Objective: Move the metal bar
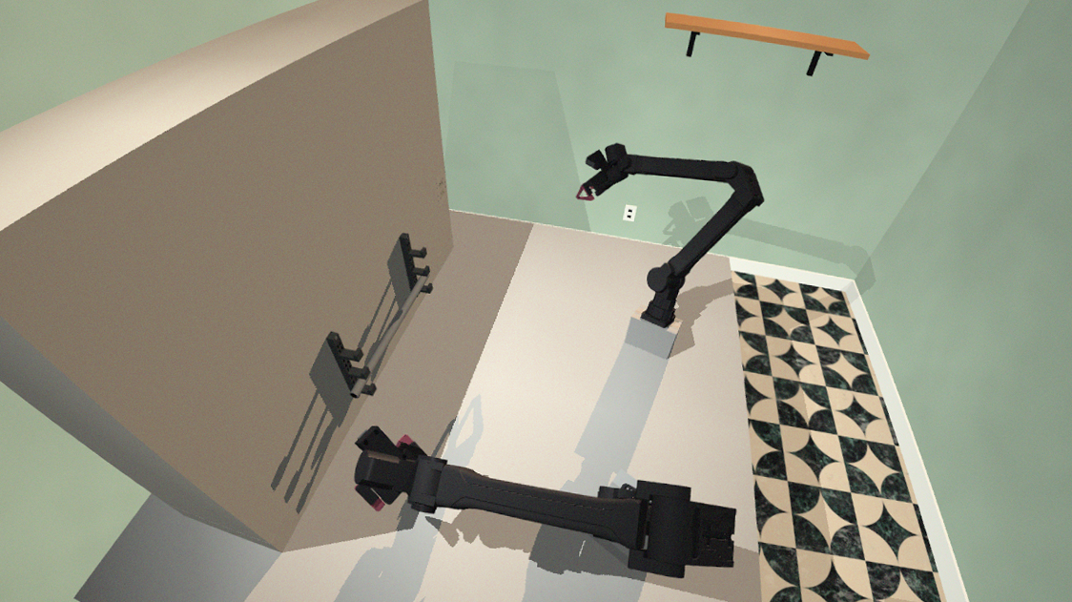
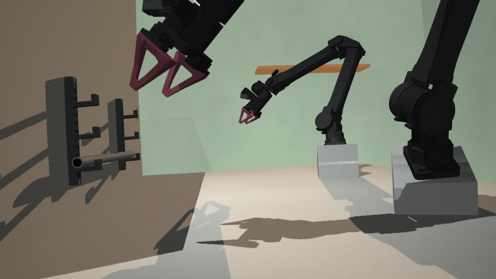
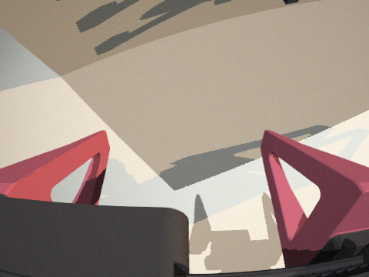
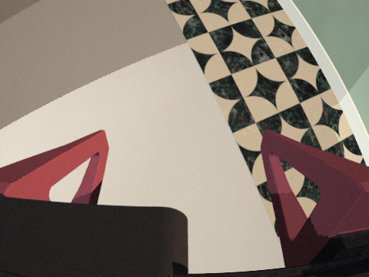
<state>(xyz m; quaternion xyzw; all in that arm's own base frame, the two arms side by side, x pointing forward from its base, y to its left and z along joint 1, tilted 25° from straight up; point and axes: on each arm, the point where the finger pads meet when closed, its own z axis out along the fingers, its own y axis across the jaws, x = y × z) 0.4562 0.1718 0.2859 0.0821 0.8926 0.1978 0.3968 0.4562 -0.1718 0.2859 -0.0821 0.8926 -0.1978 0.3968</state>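
The grey metal bar is 74 cm to the left of my right hand, 42 cm ahead of it and 12 cm below it. The rest, counted from my right hand: tall tan wall panel: 79 cm to the left, 60 cm ahead, 20 cm above.
Now: the grey metal bar 45 cm to the right of my left hand, 24 cm ahead of it and 12 cm below it. The rest, counted from my left hand: tall tan wall panel: 42 cm ahead, 40 cm to the right, 20 cm above.
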